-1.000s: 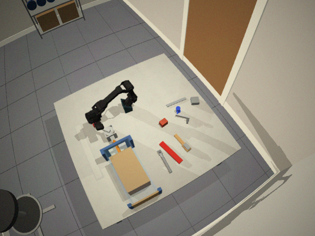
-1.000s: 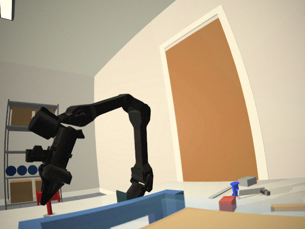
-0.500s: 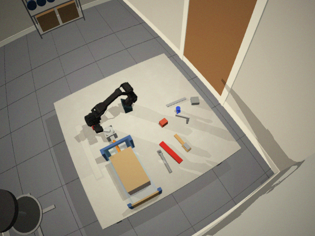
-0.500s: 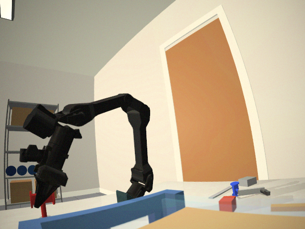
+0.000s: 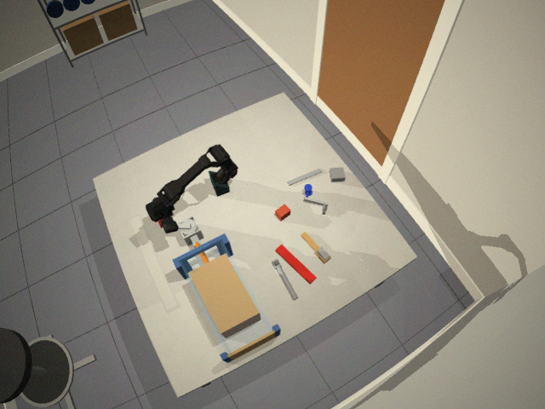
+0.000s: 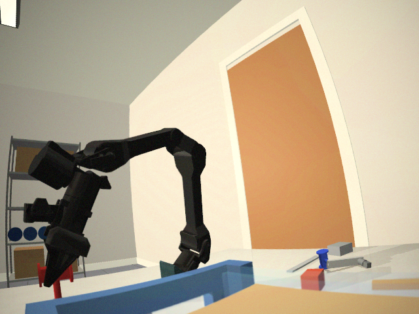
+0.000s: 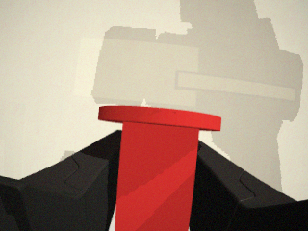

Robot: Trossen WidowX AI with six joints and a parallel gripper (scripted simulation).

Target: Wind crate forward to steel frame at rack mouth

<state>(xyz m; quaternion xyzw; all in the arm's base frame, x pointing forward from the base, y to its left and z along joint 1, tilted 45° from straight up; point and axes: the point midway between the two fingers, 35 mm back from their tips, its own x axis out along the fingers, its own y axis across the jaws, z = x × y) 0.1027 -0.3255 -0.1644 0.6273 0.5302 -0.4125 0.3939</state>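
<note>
Right now the winch is 10 cm to the left of my gripper tip, 10 cm below it and 4 cm ahead of it. The rest, counted from my gripper tip: red bar: 45 cm to the left, 45 cm ahead, 12 cm below; wooden brush: 57 cm to the left, 44 cm ahead, 11 cm below; red grip: 2 cm to the left.
</note>
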